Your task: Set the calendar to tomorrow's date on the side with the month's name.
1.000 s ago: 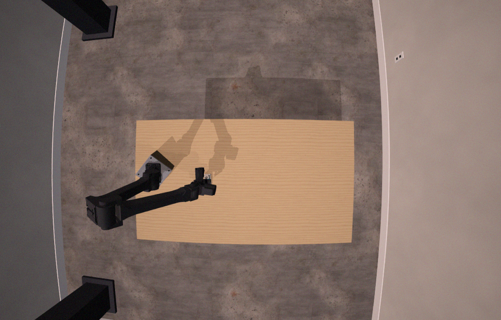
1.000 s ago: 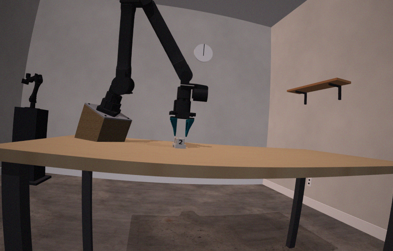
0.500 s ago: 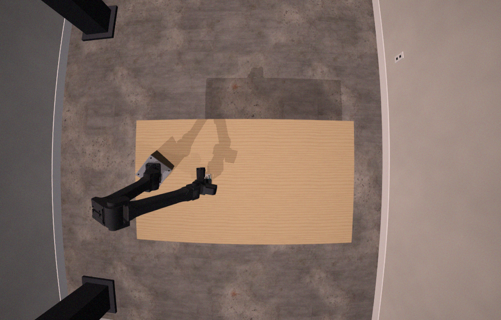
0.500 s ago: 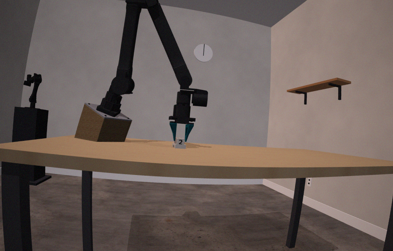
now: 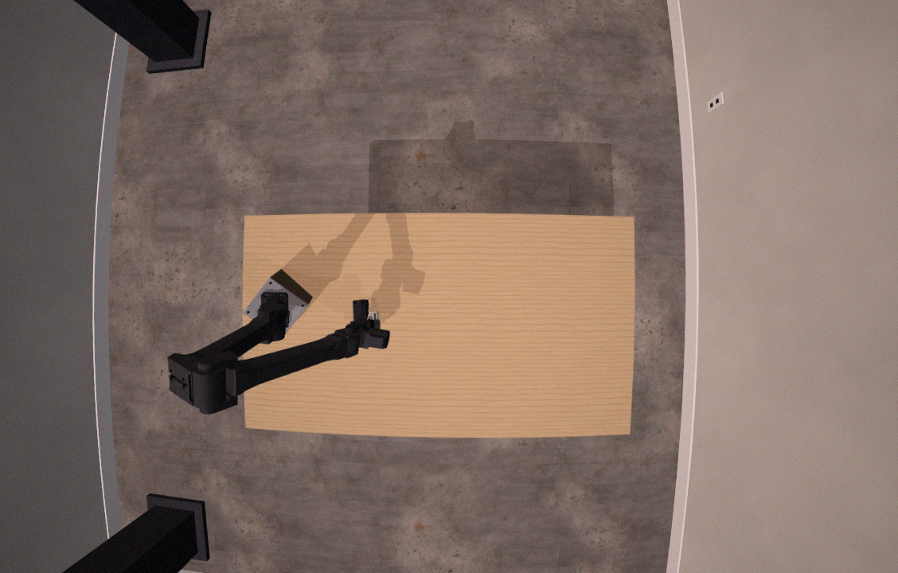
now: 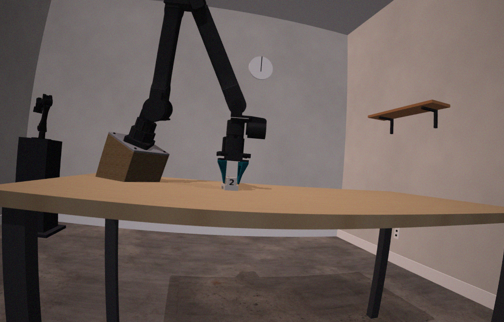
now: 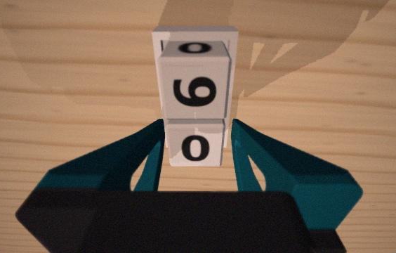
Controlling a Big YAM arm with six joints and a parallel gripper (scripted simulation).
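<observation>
Now: hand right at the cube. Round my hand: white tray 20 mm to the left, 20 mm below.
</observation>
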